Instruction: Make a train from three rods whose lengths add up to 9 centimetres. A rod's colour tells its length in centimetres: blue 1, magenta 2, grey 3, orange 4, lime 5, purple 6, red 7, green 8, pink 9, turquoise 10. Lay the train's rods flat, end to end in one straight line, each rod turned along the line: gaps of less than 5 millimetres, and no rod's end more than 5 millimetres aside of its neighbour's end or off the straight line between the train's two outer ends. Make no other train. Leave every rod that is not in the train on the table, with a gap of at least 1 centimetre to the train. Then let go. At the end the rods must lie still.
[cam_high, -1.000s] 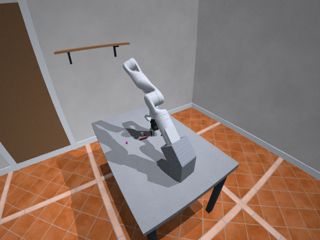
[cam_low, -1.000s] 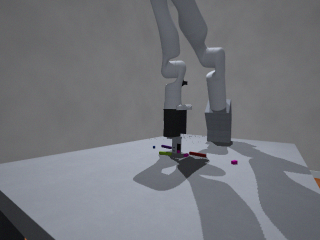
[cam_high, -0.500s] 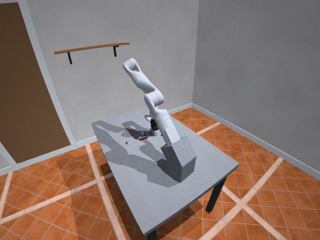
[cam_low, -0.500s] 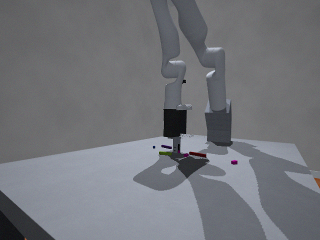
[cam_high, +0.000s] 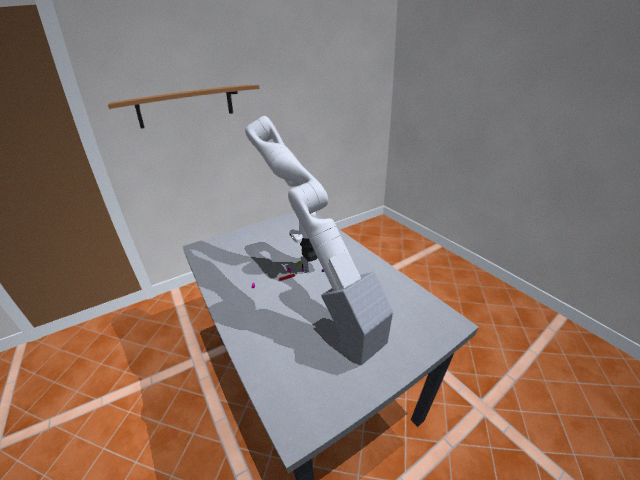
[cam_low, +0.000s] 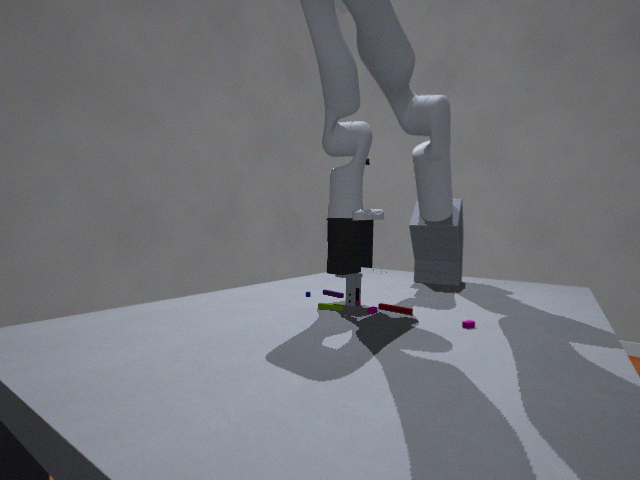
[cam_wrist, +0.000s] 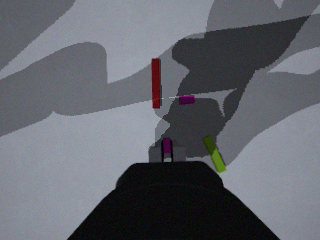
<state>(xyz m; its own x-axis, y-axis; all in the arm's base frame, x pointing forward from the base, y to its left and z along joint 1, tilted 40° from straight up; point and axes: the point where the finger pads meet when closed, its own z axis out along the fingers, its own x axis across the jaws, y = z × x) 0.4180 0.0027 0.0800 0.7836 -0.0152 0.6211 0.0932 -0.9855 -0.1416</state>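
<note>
Right now my hand is 10 mm short of the blue rod, 130 mm to the left of it and 10 mm above it. Round my hand: purple rod (40 mm behind, 100 mm to the right, 10 mm below); then lime rod (60 mm ahead, 10 mm below); then red rod (20 mm behind, 90 mm to the left, 10 mm below).
</note>
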